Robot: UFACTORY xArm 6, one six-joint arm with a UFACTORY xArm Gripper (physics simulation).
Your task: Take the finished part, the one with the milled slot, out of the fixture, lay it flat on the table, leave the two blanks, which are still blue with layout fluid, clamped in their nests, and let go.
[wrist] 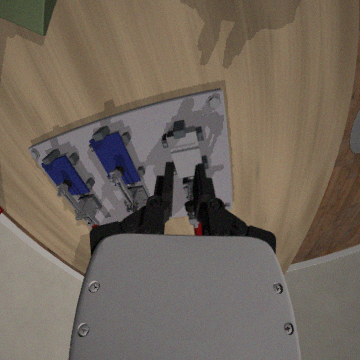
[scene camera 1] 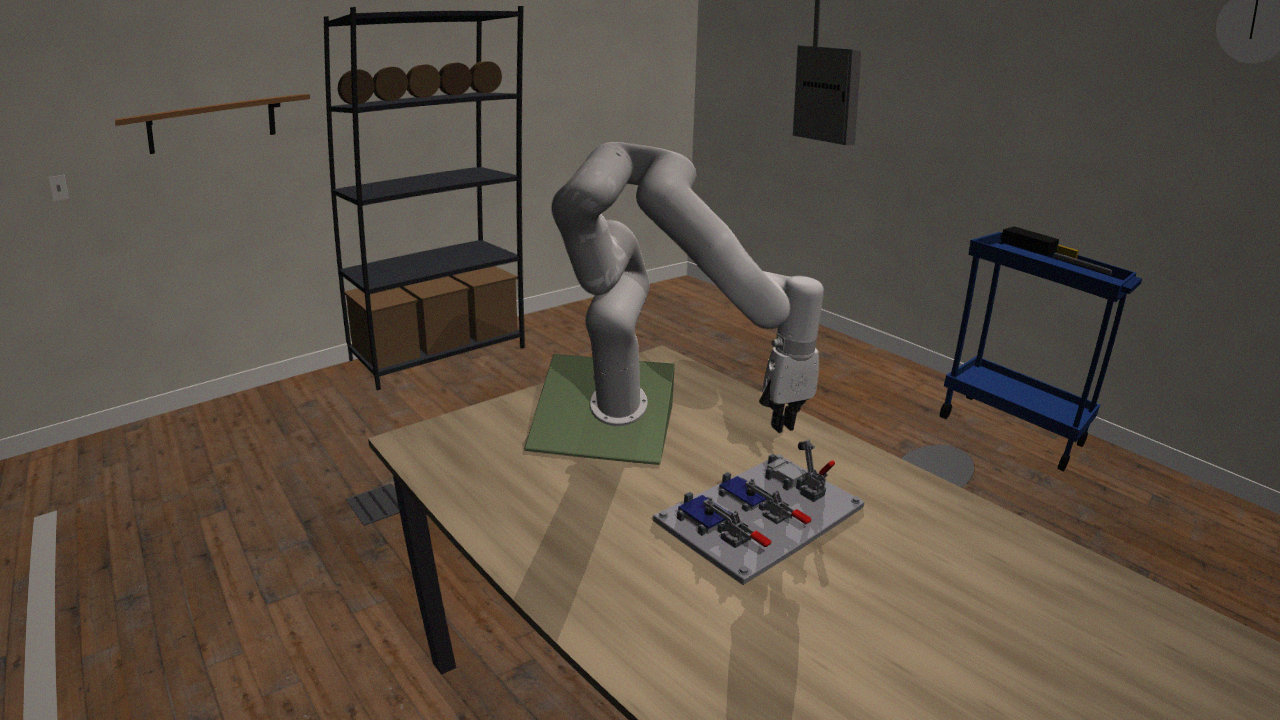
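Pixels of known places: gripper, fingertip midpoint: (wrist: 183, 174) (scene camera 1: 782, 428); arm's base, origin of the base link: (scene camera 1: 618, 404).
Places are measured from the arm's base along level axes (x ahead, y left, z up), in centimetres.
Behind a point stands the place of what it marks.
The finished part (scene camera 1: 785, 471) {x 38.0, y 15.5, z -1.9 cm} (wrist: 187, 154) {x 37.0, y 16.6, z -1.9 cm}, bare grey with a slot across it, sits in its nest at the right end of the fixture plate (scene camera 1: 792, 539) {x 52.9, y 4.1, z -4.5 cm} (wrist: 150, 122) {x 32.7, y 11.9, z -4.5 cm}. The clamp arm (scene camera 1: 808, 457) beside it stands upright, clear of the part. Two blue blanks (scene camera 1: 700, 511) {x 39.1, y -6.5, z -2.4 cm} (scene camera 1: 741, 489) {x 37.0, y 4.9, z -2.9 cm} (wrist: 66, 172) {x 38.1, y -4.3, z -2.4 cm} (wrist: 112, 154) {x 36.2, y 5.3, z -2.9 cm} lie in the other nests with their clamps down on them. My gripper (scene camera 1: 784, 426) {x 34.5, y 16.4, z 6.0 cm} (wrist: 183, 174) {x 34.5, y 16.4, z 6.0 cm} points down above the finished part, apart from it. Its fingers are narrowly open, with nothing between them.
A wooden table (scene camera 1: 895, 617) {x 77.8, y 5.4, z -6.0 cm} (wrist: 280, 100) {x 31.4, y 31.1, z -6.0 cm} carries the plate. The red clamp handles (scene camera 1: 760, 538) {x 53.2, y -4.5, z -0.3 cm} (scene camera 1: 801, 516) {x 52.0, y 6.4, z -0.8 cm} (scene camera 1: 826, 468) {x 47.3, y 16.6, z 3.4 cm} stick out on the plate's near side. A green mat (scene camera 1: 559, 402) {x -7.8, y -10.7, z -0.4 cm} (wrist: 25, 15) {x 14.3, y -1.8, z -4.6 cm} lies under the arm's base. A blue cart (scene camera 1: 1020, 407) stands beyond the table.
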